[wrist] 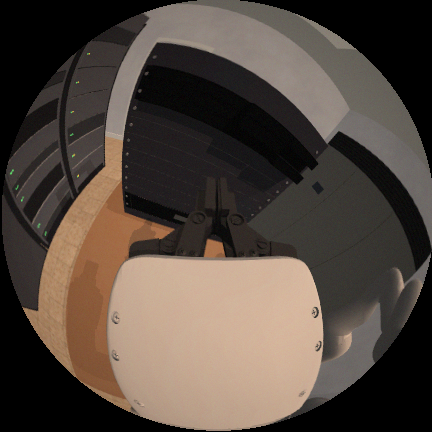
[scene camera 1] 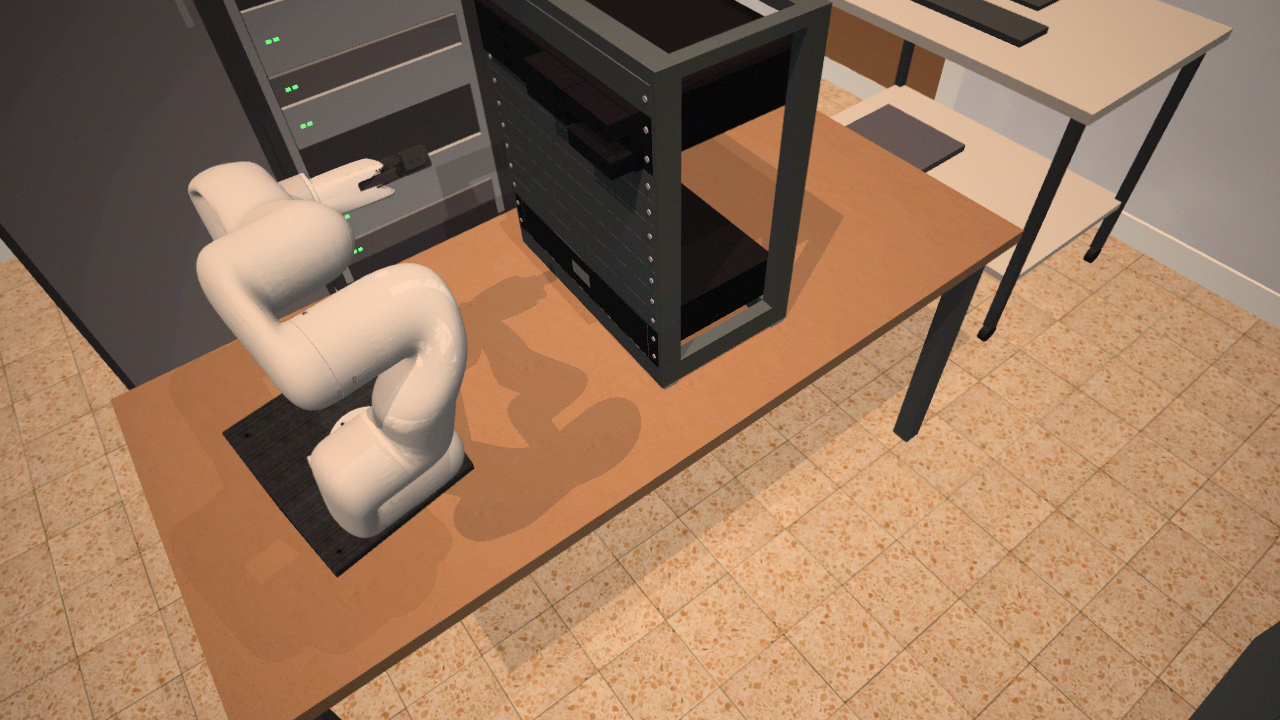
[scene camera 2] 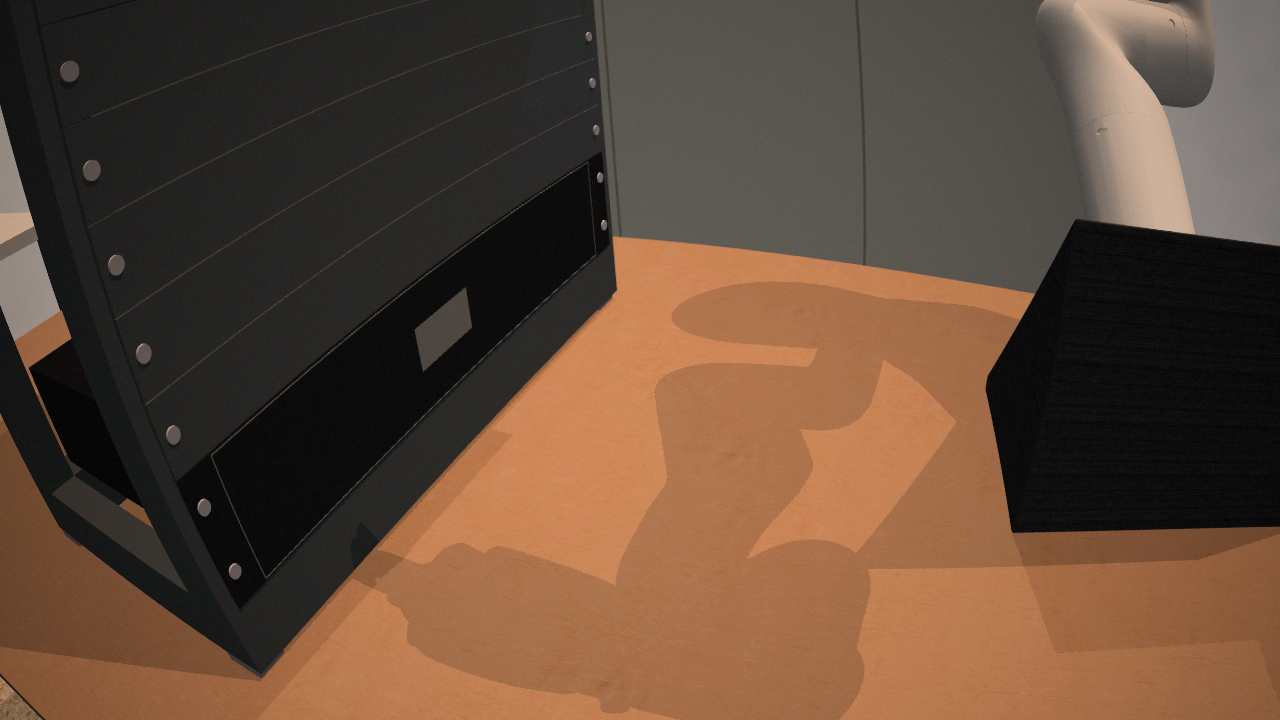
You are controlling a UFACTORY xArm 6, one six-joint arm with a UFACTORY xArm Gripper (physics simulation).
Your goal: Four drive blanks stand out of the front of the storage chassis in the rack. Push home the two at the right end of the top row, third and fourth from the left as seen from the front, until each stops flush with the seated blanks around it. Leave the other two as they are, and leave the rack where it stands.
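The black storage chassis sits high in the dark rack. Top-row blanks stand out of its front towards the right end; the seams between them are too dark to count. A lower blank also stands out beneath them near the right end. How far each stands out cannot be told exactly. My gripper is shut and empty, in front of the rack and apart from it. The gripper and the blanks do not show in scene camera 2.
The rack stands on the orange-brown table. A server cabinet with green lights stands to its left, a grey cabinet to its right. A cream side table stands behind.
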